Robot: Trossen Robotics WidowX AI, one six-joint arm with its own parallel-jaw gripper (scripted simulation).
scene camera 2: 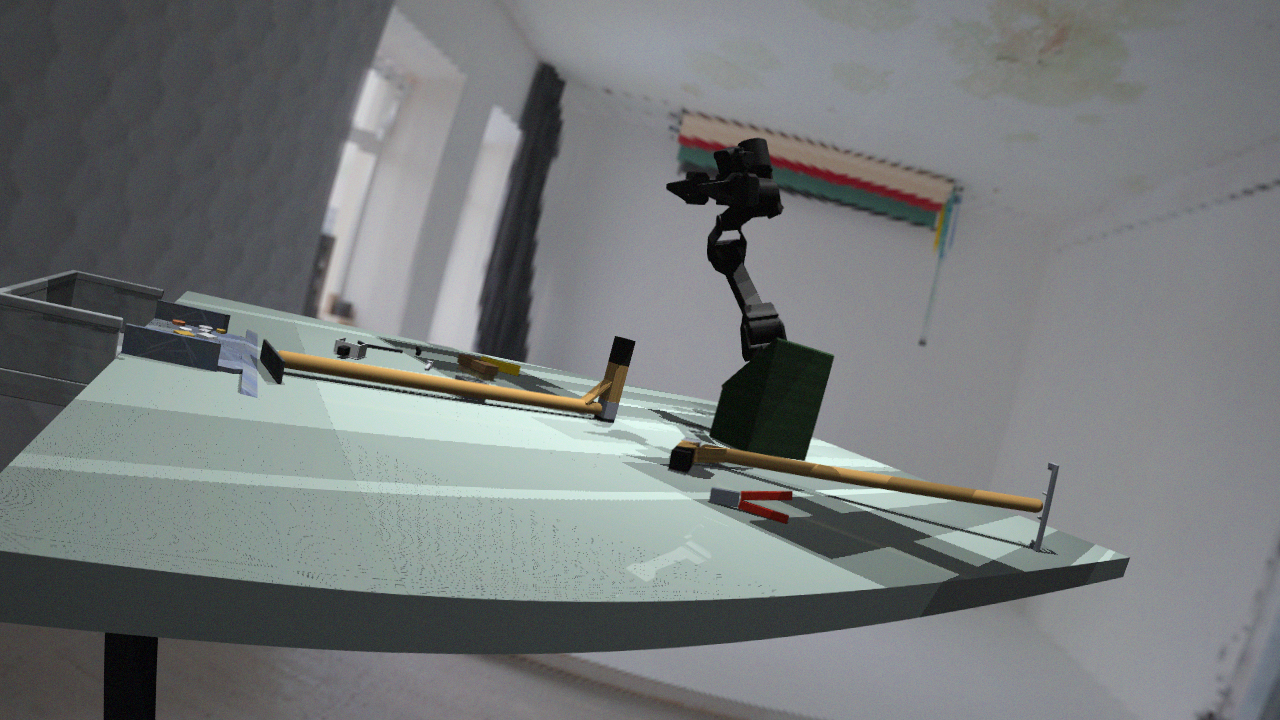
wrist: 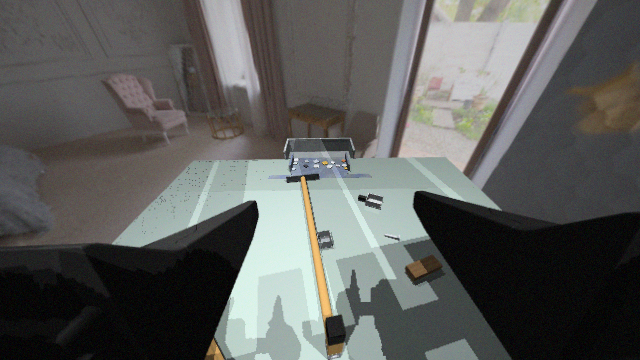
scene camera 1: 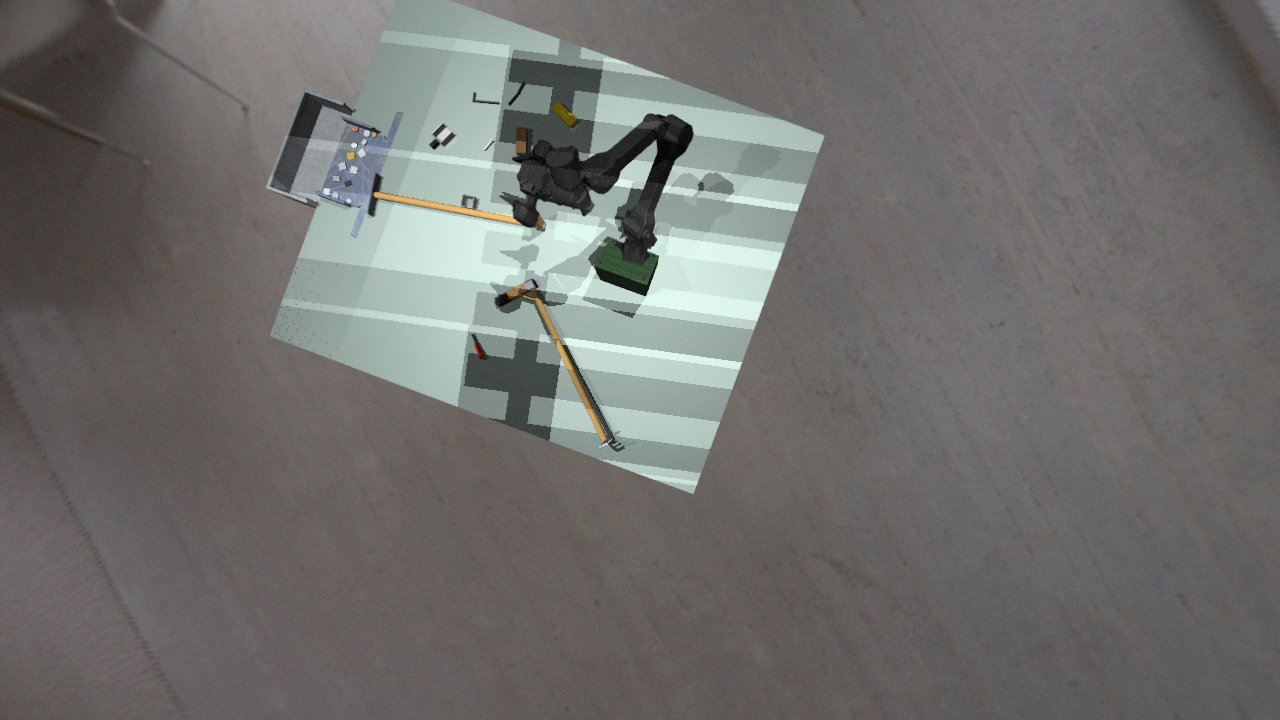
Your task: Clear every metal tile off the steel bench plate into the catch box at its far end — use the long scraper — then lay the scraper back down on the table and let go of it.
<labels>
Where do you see a long scraper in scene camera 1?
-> At 375,194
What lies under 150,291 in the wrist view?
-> My gripper.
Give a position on a wooden block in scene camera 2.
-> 471,365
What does my gripper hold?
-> Nothing.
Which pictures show my gripper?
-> Scene camera 2, the wrist view and scene camera 1: all of them.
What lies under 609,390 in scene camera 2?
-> A long scraper.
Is my gripper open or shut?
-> Open.
</labels>
